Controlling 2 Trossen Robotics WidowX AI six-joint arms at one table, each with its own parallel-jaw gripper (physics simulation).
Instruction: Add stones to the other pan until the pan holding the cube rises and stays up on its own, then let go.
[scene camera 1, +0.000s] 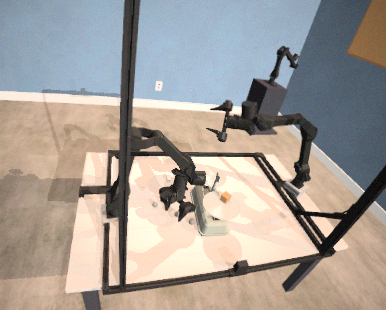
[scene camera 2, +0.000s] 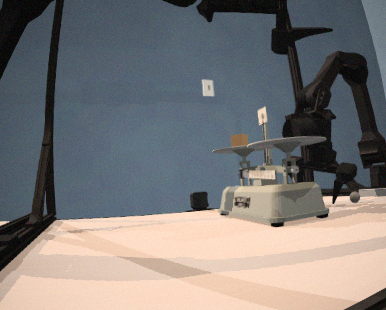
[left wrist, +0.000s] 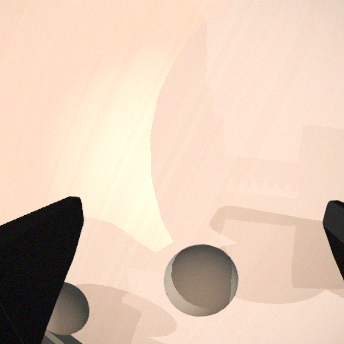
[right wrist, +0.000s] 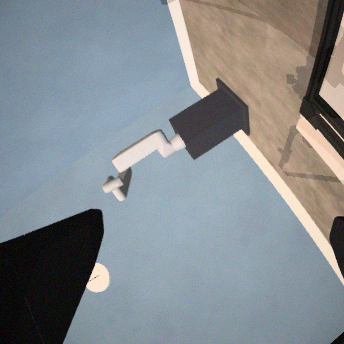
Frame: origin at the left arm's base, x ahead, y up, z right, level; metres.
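Where they show: left gripper, fingertip midpoint: (scene camera 1: 172, 216) (left wrist: 209, 212); right gripper, fingertip midpoint: (scene camera 1: 208, 118) (scene camera 2: 334, 2) (right wrist: 223, 227); left arm's base at its link origin: (scene camera 1: 114, 211) (scene camera 2: 380, 187); right arm's base at its link origin: (scene camera 1: 296, 184).
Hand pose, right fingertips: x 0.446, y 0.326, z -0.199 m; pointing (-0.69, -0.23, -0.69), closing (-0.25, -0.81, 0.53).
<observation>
Things, the pixels of their top centre, and the offset from my right fingertips. "spot": a spot on its surface instead.
- orange-brown cube at its top centre: (scene camera 2: 239, 135) (scene camera 1: 226, 195) dz +0.337, dx -0.026, dy -0.161 m
- small black block at a spot on its surface: (scene camera 2: 199, 200) spot: dz +0.550, dx -0.024, dy -0.316 m
- scale's upright pointer at a spot on its surface: (scene camera 2: 262, 116) spot: dz +0.255, dx -0.032, dy -0.134 m
A balance scale (scene camera 1: 214, 230) (scene camera 2: 297, 201) stands on the table. The orange-brown cube (scene camera 1: 226, 197) (scene camera 2: 239, 140) sits on its far pan (scene camera 2: 221, 150), which is lower than the near, empty-looking pan (scene camera 2: 307, 140). Small grey stones lie beside the scale: one stone (scene camera 1: 155, 204) farthest left, another stone (scene camera 1: 192, 221) near the base. My left gripper (scene camera 1: 174, 214) (left wrist: 209, 212) is open, low over the table; a stone (left wrist: 201, 280) shows in the gap between its fingers, not gripped. Another stone (left wrist: 72, 308) is partly hidden by a finger. My right gripper (scene camera 1: 210, 118) (right wrist: 223, 227) is open and empty, raised high.
A black frame (scene camera 1: 175, 282) borders the table, with a small black block (scene camera 1: 240, 266) (scene camera 2: 199, 200) on it. A tall black post (scene camera 1: 125, 100) rises at the left. The scale's upright pointer (scene camera 2: 262, 116) stands behind the pans. A dark pedestal (scene camera 1: 266, 97) (right wrist: 210, 122) carrying a small arm stands beyond the table.
</observation>
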